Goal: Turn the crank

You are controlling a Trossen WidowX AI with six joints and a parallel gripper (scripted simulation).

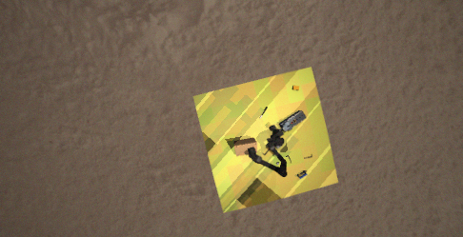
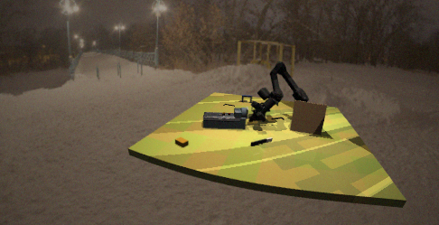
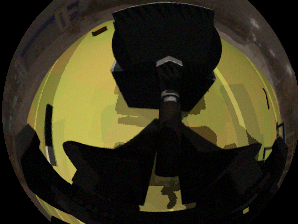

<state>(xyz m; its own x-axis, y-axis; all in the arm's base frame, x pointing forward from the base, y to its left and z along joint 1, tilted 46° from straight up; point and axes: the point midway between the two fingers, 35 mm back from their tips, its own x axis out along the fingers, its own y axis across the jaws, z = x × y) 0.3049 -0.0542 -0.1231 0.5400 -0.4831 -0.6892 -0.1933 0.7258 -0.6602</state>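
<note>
Now: the crank handle 30 mm above my gripper tip and 20 mm behind it. From my gripper tip the other things lie so: black stick: 210 mm to the left, 100 mm behind, 20 mm below; red pointer: 130 mm ahead, 50 mm above, 30 mm to the left; grey block: 140 mm to the right, 70 mm behind.
</note>
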